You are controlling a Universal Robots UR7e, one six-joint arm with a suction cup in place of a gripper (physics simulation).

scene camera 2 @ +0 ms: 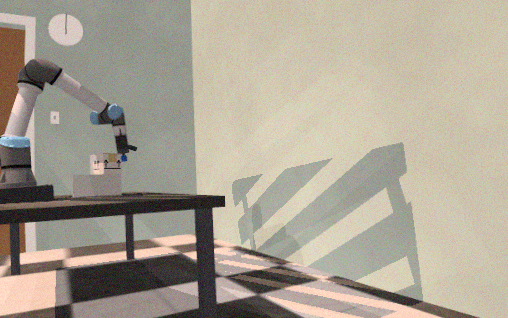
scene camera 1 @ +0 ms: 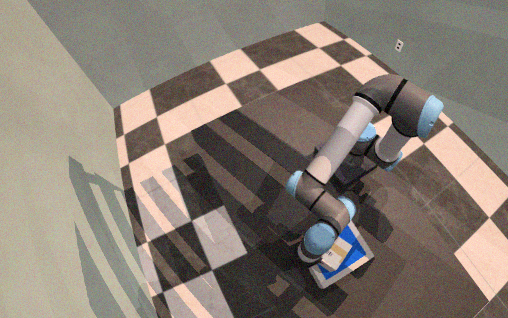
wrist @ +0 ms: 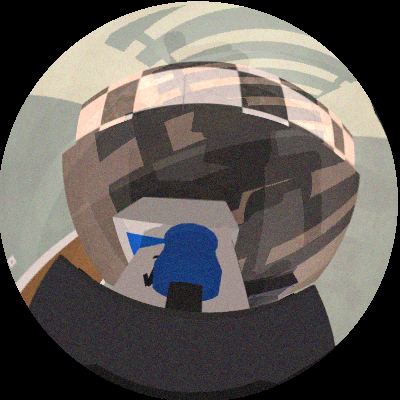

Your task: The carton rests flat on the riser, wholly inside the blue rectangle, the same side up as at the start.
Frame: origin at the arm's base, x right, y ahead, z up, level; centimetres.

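Seen in the pictures: hand, its tool point: [scene camera 2: 124,161] [wrist: 189,244]; arm's base, origin of its link: [scene camera 2: 17,188] [scene camera 1: 350,154] [wrist: 262,302].
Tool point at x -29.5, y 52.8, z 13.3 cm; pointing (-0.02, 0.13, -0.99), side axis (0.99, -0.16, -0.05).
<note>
Pixels of each thing's top centre, then the offset from my tool point to it. Level surfaces: height alone.
- carton, centre of its top: [wrist: 179,332] [scene camera 1: 327,246] [scene camera 2: 105,154] dx -1.4, dy -10.3, dz +4.3 cm
- grey riser, centre of its top: [wrist: 172,277] [scene camera 1: 337,251] [scene camera 2: 96,174] dx -5.3, dy -15.1, dz -7.3 cm
- blue rectangle, centre of its top: [wrist: 172,277] [scene camera 1: 337,251] dx -5.3, dy -15.1, dz -7.3 cm
- dark table, height of its surface: dz -19.7 cm
The carton [scene camera 1: 340,251] [scene camera 2: 108,166] [wrist: 229,279], white with a tan band and black arrows, stands level on the grey riser [scene camera 1: 326,282] [scene camera 2: 96,186]. It lies over the blue rectangle [scene camera 1: 357,251] [wrist: 135,240], with its lower-left end near the rectangle's edge; the wrist hides that end in scene camera 1. My blue suction cup [scene camera 2: 123,158] [wrist: 186,257] points down. It hangs just beside the carton's arrowed side face, a little below its top edge. It does not sit on the top face, and nothing hangs from it.
The riser stands on a dark table [scene camera 2: 144,202], not far from its front edge. The arm's dark base block [scene camera 2: 47,192] sits at the far left of the table. The pale wall rises beyond the table.
</note>
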